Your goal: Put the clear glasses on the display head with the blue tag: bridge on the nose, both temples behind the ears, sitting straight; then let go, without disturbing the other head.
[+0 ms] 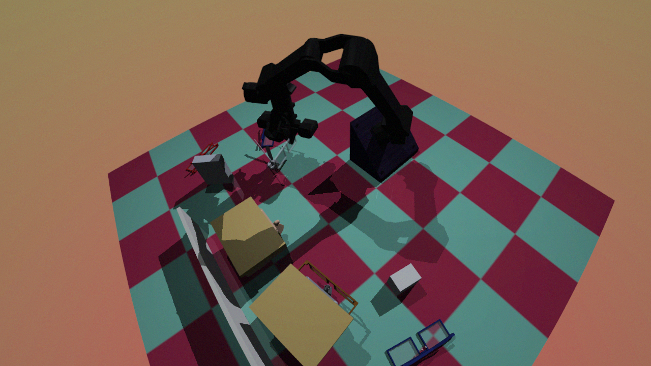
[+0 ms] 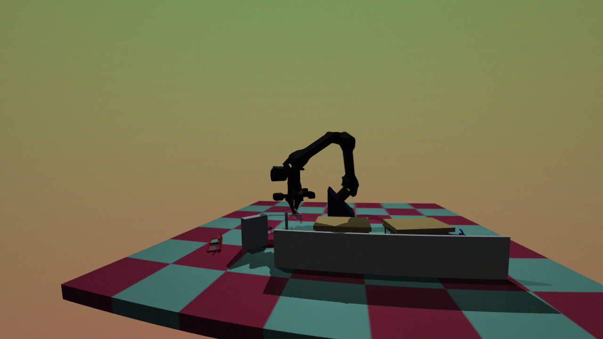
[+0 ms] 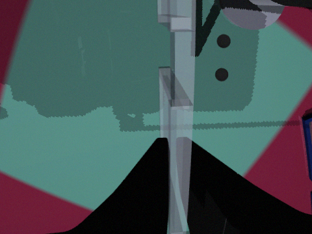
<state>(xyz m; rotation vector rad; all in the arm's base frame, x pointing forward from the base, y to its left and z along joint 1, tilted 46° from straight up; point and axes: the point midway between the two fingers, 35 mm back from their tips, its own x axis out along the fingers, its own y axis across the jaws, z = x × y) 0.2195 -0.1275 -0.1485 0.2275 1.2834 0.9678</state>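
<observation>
The stand is 80 mm ahead of my gripper tip, 40 mm below it and 20 mm to the right of it. From my gripper tip the other things lie so: long grey wall: 390 mm ahead, 330 mm to the left, 10 mm below; then grey block: 250 mm ahead, 90 mm to the right, 10 mm below; then skin-coloured display head: 250 mm ahead, 220 mm to the left, 10 mm below.
</observation>
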